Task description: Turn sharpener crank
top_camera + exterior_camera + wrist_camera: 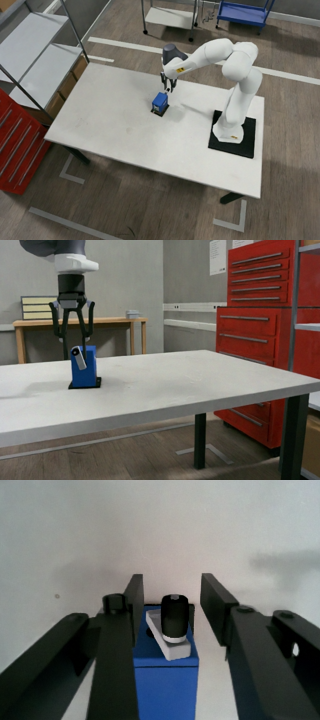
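Now: the black knob 2 cm to the left of my hand and 1 cm below it.
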